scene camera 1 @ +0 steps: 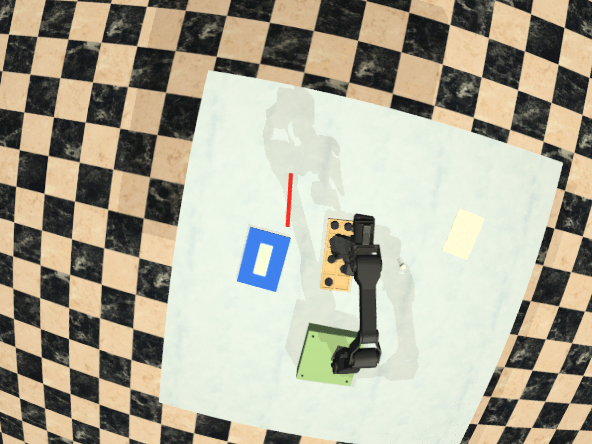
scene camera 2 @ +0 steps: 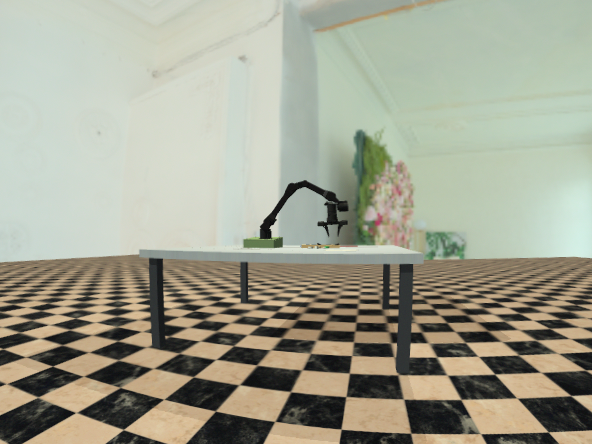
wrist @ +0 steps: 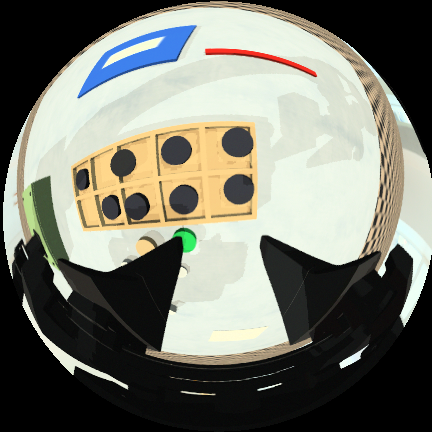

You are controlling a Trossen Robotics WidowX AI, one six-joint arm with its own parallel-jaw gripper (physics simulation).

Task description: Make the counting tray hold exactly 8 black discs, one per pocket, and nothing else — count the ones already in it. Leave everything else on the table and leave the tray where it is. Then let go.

Labels:
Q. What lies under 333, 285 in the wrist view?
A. The gripper.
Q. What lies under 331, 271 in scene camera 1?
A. A tan counting tray.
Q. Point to a tan counting tray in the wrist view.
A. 207, 168

